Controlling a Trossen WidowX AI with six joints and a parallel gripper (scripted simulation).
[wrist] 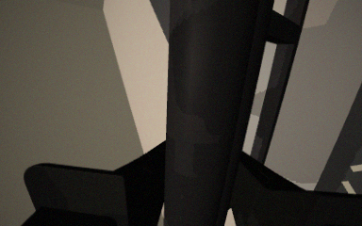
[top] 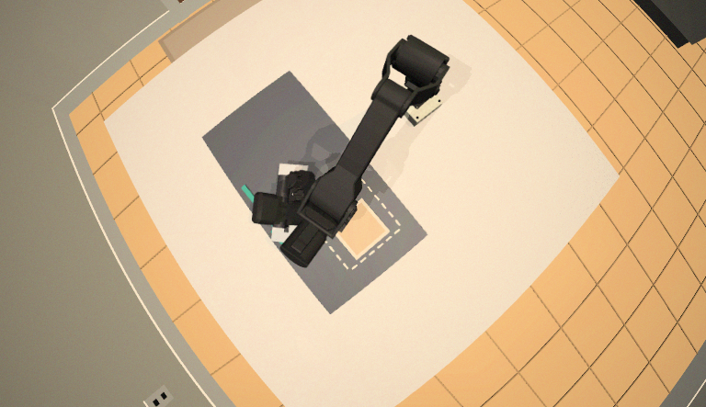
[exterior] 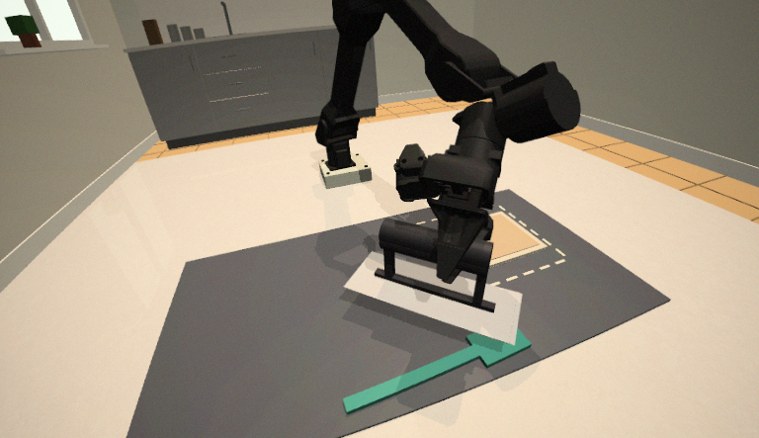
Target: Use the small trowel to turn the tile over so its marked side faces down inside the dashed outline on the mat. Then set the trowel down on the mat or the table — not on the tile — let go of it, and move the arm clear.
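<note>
The green trowel lies 40 mm ahead of my gripper tip and 80 mm below it. The rest, counted from my gripper tip: grey mat 100 mm behind, 10 mm to the right, 100 mm below; tile 120 mm behind, 180 mm to the left, 80 mm below.
</note>
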